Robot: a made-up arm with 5 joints.
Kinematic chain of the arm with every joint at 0, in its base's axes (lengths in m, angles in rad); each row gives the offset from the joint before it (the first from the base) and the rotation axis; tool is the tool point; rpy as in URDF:
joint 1: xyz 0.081 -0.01 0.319 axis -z
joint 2: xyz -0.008 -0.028 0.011 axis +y
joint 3: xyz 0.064 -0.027 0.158 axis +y
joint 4: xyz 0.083 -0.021 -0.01 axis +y
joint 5: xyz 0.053 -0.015 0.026 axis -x
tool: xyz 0.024 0.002 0.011 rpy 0 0 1.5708
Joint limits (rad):
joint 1: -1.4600..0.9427
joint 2: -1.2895..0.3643
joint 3: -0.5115..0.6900
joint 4: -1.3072..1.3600
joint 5: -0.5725..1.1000
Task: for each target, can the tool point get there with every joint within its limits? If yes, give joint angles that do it. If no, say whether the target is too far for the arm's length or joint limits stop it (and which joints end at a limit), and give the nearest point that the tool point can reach.
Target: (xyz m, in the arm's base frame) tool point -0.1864 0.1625 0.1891
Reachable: no: joint limits stop it (at a limit: joint 1, joint 2, joint 3, joint 4) | nearest point -0.1281 0.1217 0.4839 | short by 0.303 m
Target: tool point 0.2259 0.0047 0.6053
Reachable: yes | joints -0.7732 -0.2662 -0.1354 -0.4653 -0.1532
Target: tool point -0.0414 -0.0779 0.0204
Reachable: no: joint limits stop it (at a limit: joint 1, joint 2, joint 3, joint 4) | nearest point 0.0673 -0.1524 0.2992 | short by 0.308 m
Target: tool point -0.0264 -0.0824 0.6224
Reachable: yes | joints 0.0840 -1.0651 -0.2617 -0.0440 0.8890
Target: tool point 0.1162 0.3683 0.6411
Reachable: no: too far | nearest point 0.1894 0.2214 0.5305 | short by 0.198 m
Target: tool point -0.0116 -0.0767 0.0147
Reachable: no: joint limits stop it (at a limit: joint 1, joint 2, joint 3) | nearest point 0.0703 -0.1531 0.2981 | short by 0.305 m
